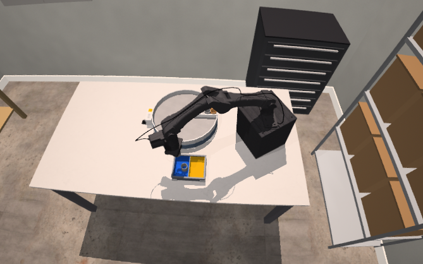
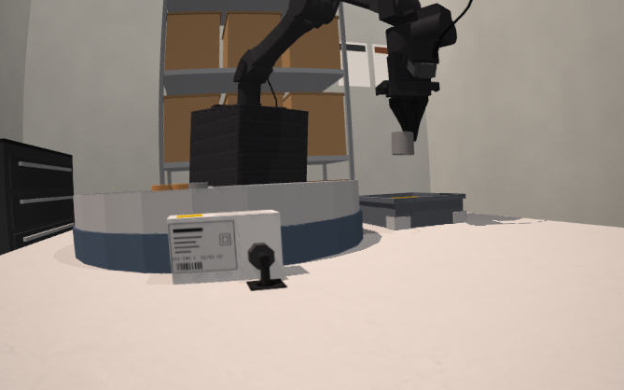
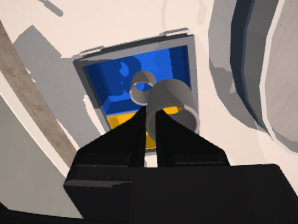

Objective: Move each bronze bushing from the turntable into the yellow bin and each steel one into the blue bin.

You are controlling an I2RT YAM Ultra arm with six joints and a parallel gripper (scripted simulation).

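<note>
Right now my hand is 14 cm above the blue bin, 2 cm to the right of it and 2 cm past it. From my hand the other things lie so: yellow bin: 14 cm below, 11 cm behind, 3 cm to the left; round grey turntable: 33 cm to the right, 10 cm below, 5 cm behind.
</note>
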